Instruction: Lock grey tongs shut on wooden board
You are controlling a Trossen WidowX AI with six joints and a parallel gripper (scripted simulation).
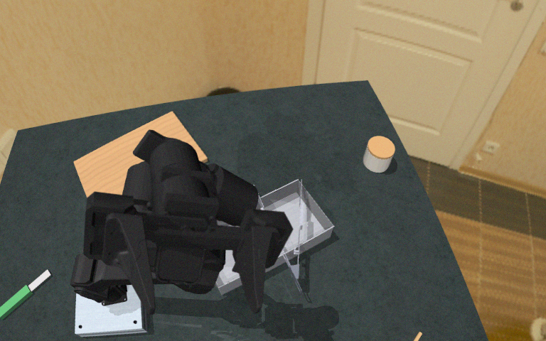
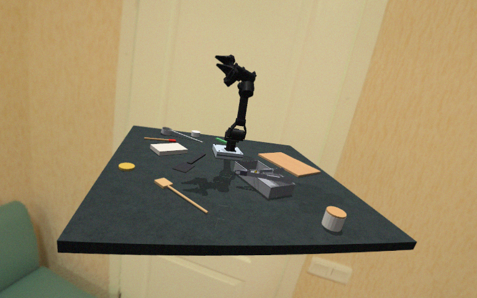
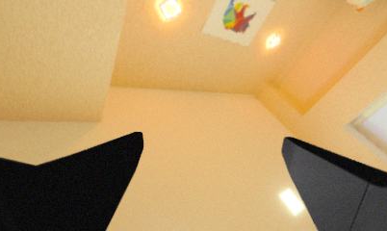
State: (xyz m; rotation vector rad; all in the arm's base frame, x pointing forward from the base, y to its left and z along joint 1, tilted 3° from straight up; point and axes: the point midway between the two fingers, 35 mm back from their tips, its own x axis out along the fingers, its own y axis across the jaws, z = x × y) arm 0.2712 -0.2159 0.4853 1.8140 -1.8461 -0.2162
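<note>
Now: gripper tip 150 mm short of the yellow lock piece, 250 mm to the right of it and 480 mm above it. From my gripper tip the other things lie so: grey roasting tin: 120 mm ahead, 310 mm to the left, 520 mm below; then white block: 250 mm behind, 130 mm to the right, 530 mm below; then red-tipped stick: 440 mm behind, 140 mm to the right, 540 mm below.
</note>
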